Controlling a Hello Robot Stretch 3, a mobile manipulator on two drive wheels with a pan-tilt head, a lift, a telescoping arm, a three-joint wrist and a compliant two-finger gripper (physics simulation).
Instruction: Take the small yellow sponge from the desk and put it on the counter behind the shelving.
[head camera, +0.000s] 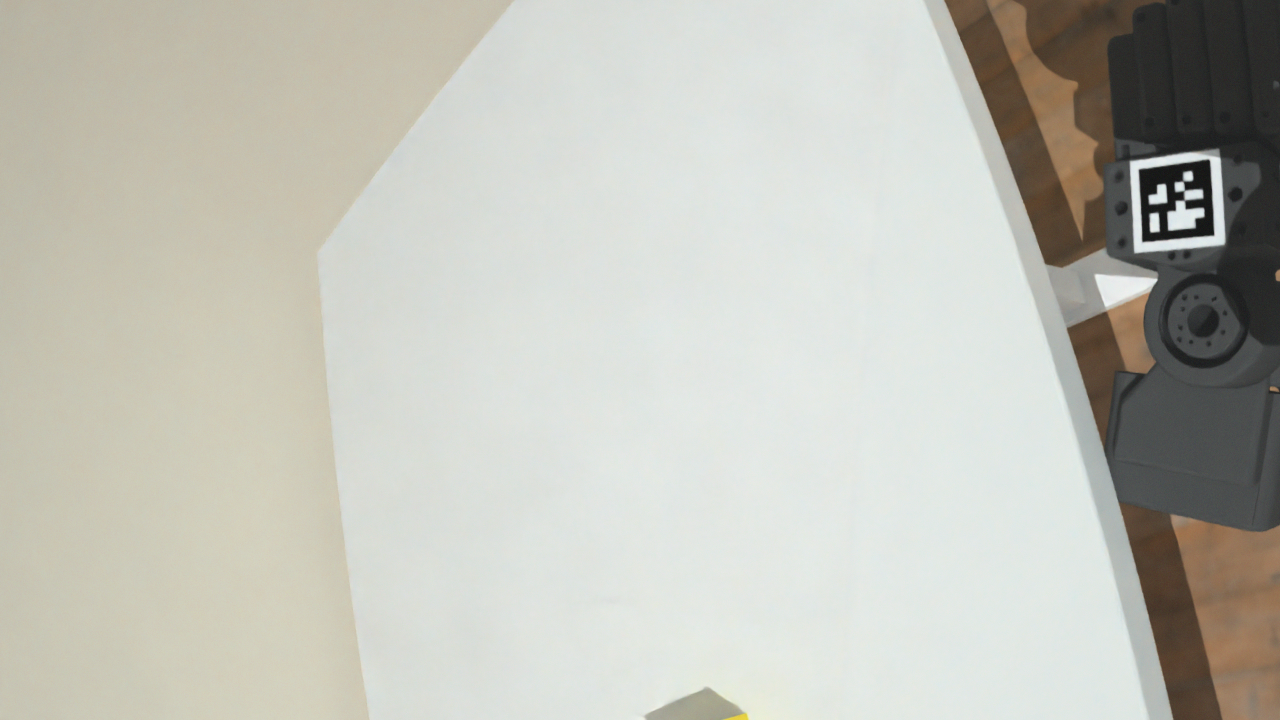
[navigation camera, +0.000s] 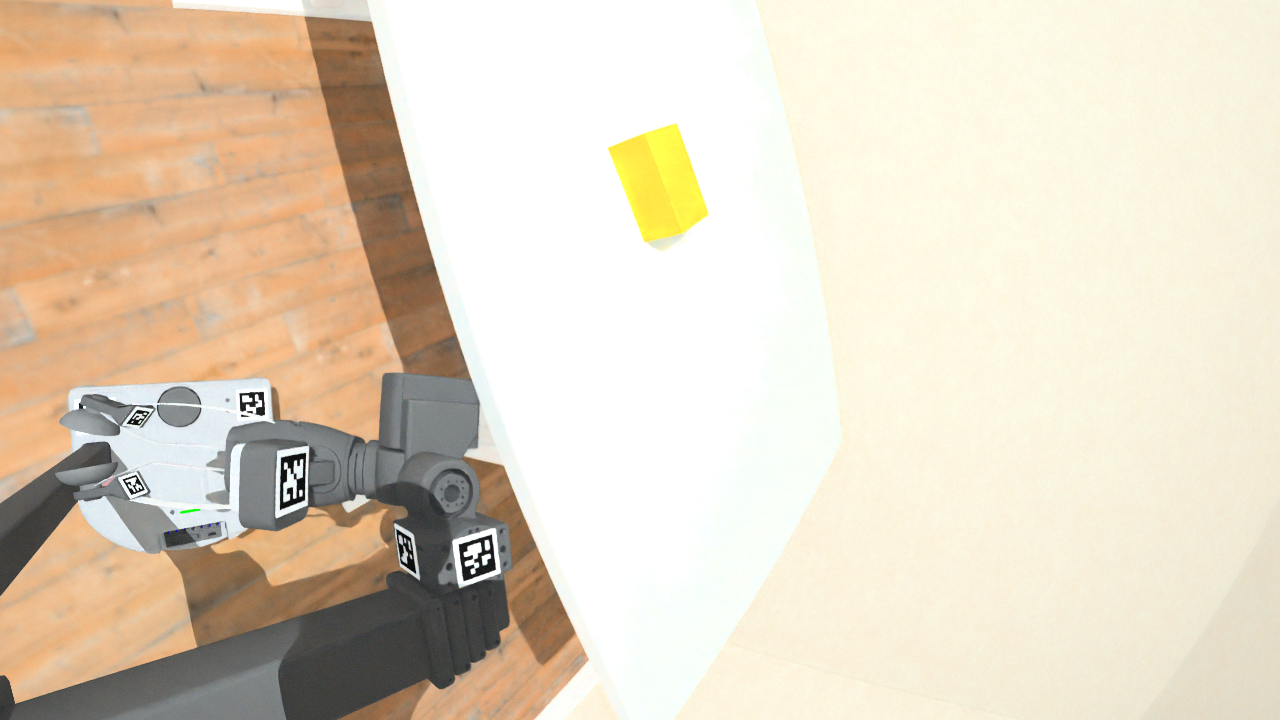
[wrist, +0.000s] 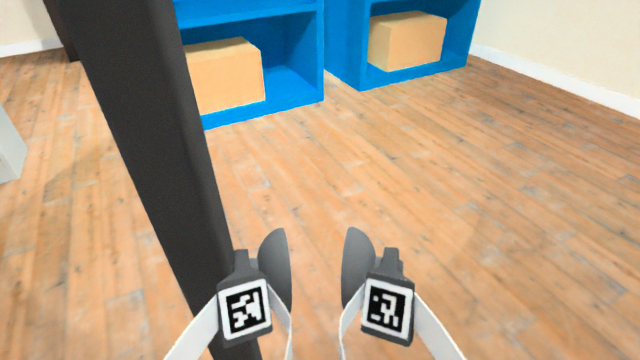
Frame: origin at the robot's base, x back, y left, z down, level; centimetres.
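Seen in the pictures: gripper, fingertip midpoint: (navigation camera: 64, 445) (wrist: 317, 255).
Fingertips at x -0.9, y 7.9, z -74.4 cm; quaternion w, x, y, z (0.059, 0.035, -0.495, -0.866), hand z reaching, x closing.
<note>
A point is followed by its place in that frame.
The yellow sponge (navigation camera: 660, 183) {x -21.5, y -35.3, z -99.2 cm} is a small block on the white desk (navigation camera: 572, 376) {x -4.3, y -27.5, z -95.0 cm} (head camera: 671, 358) {x 1.7, y -44.4, z -95.0 cm} in the navigation view, in the upper part. In the head view a sliver of the sponge (head camera: 735, 716) {x -17.0, y -37.8, z -95.8 cm} shows at the bottom edge. My gripper (wrist: 317, 255) {x -0.9, y 7.9, z -74.4 cm} (navigation camera: 87, 445) {x -0.9, y 7.9, z -74.4 cm} is partly open with nothing between its fingers. It is folded back over my base, off the desk's long edge and well apart from the sponge. The wrist (navigation camera: 450, 491) {x 2.5, y -15.0, z -96.2 cm} (head camera: 1202, 319) {x 2.4, y -15.0, z -95.7 cm} is close beside that desk edge. The counter cannot be made out in these views.
In the wrist view blue shelving (wrist: 320, 55) {x -26.6, y 181.3, z -27.1 cm} stands across the wooden floor (wrist: 450, 200) {x -63.1, y 87.0, z 0.0 cm}, with cardboard boxes (wrist: 227, 80) {x 22.6, y 165.6, z -22.8 cm} (wrist: 412, 42) {x -88.3, y 205.9, z -23.8 cm} in it. The dark mast (wrist: 150, 125) {x 6.6, y 11.6, z -80.8 cm} is left of the fingers. A beige wall (head camera: 161, 358) {x 2.3, y -106.4, z -112.2 cm} (navigation camera: 1029, 313) {x -10.6, y -101.6, z -134.1 cm} runs along the desk's far side.
</note>
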